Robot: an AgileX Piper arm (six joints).
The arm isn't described. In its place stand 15 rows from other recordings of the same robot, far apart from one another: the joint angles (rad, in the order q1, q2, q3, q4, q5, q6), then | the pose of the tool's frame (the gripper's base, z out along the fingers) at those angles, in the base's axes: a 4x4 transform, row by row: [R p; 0 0 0 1], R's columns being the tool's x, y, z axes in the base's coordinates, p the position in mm.
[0.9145 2.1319 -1.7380 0.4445 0.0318 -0.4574] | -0.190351 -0.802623 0.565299 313.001; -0.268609 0.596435 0.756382 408.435; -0.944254 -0.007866 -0.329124 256.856; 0 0 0 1
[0.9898 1.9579 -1.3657 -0.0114 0.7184 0.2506] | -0.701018 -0.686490 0.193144 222.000; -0.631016 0.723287 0.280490 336.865; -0.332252 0.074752 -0.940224 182.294; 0 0 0 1
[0.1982 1.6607 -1.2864 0.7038 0.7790 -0.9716] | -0.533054 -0.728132 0.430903 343.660; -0.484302 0.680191 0.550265 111.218; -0.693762 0.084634 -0.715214 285.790; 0 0 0 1
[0.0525 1.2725 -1.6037 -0.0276 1.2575 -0.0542] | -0.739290 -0.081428 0.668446 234.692; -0.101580 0.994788 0.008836 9.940; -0.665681 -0.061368 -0.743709 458.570; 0 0 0 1
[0.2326 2.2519 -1.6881 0.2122 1.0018 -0.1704] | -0.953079 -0.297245 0.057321 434.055; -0.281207 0.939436 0.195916 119.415; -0.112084 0.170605 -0.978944 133.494; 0 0 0 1
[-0.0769 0.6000 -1.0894 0.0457 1.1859 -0.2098] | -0.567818 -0.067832 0.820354 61.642; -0.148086 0.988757 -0.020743 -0.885; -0.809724 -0.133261 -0.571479 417.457; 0 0 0 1
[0.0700 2.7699 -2.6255 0.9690 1.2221 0.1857] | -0.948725 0.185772 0.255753 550.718; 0.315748 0.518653 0.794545 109.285; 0.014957 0.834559 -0.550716 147.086; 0 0 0 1
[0.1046 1.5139 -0.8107 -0.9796 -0.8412 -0.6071] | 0.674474 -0.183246 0.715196 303.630; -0.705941 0.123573 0.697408 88.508; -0.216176 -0.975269 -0.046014 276.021; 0 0 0 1
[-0.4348 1.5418 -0.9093 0.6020 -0.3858 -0.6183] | -0.230509 0.588999 0.774562 302.847; 0.051689 0.802286 -0.594698 -162.036; -0.971696 -0.097046 -0.215379 275.542; 0 0 0 1
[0.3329 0.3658 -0.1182 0.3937 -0.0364 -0.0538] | -0.217175 -0.255931 0.941984 86.796; 0.277399 0.909048 0.310937 28.667; -0.935887 0.328833 -0.126427 230.225; 0 0 0 1
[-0.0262 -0.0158 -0.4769 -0.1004 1.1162 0.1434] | -0.496307 0.153469 0.854475 -7.480; 0.111670 0.987360 -0.112475 -8.001; -0.860935 0.039597 -0.507171 266.784; 0 0 0 1
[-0.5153 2.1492 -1.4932 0.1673 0.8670 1.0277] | 0.066854 0.980525 0.184664 373.417; 0.996274 -0.075709 0.041317 -198.203; 0.054494 0.181214 -0.981933 132.462; 0 0 0 1
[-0.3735 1.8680 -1.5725 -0.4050 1.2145 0.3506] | -0.817725 0.575353 0.017152 345.586; 0.520881 0.752330 -0.403339 -171.526; -0.244967 -0.320886 -0.914890 268.113; 0 0 0 1
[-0.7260 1.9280 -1.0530 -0.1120 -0.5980 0.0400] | -0.175492 0.607985 0.774311 315.293; 0.085511 0.792958 -0.603246 -272.242; -0.980760 -0.039653 -0.191147 194.455; 0 0 0 1
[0.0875 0.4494 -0.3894 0.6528 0.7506 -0.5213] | -0.566241 -0.424219 0.706689 76.734; -0.060135 0.876360 0.477888 44.578; -0.822043 0.228103 -0.521742 261.783; 0 0 0 1
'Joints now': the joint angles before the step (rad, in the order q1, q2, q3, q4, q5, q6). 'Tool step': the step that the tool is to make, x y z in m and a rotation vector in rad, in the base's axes. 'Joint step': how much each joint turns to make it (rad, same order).
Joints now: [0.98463, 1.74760, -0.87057, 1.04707, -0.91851, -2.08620]
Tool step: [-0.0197, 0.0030, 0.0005, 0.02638, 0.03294, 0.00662]
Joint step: [0.06271, -0.03135, 0.03004, 0.07027, -0.01039, -0.00158]
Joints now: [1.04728, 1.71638, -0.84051, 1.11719, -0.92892, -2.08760]
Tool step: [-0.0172, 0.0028, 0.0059, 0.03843, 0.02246, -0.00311]
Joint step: [0.05967, -0.03478, 0.01166, 0.07640, -0.01660, -0.00895]
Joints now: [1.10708, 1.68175, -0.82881, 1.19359, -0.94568, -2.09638]
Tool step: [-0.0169, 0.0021, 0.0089, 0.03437, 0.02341, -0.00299]
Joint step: [0.05987, -0.04061, 0.00231, 0.08535, -0.01512, -0.02843]
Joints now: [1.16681, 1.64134, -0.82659, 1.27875, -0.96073, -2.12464]
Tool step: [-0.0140, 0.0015, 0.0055, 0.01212, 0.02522, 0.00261]
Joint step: [0.04987, -0.02940, 0.00084, 0.07290, -0.01017, -0.03668]
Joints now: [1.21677, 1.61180, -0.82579, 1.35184, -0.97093, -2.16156]
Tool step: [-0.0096, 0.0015, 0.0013, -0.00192, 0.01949, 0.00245]
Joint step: [0.03547, -0.01222, 0.00052, 0.04984, -0.00994, -0.02690]
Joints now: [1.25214, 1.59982, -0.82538, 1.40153, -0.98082, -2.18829]
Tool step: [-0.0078, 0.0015, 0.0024, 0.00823, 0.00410, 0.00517]
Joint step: [0.02958, -0.01018, 0.00007, 0.02415, -0.01420, -0.00693]
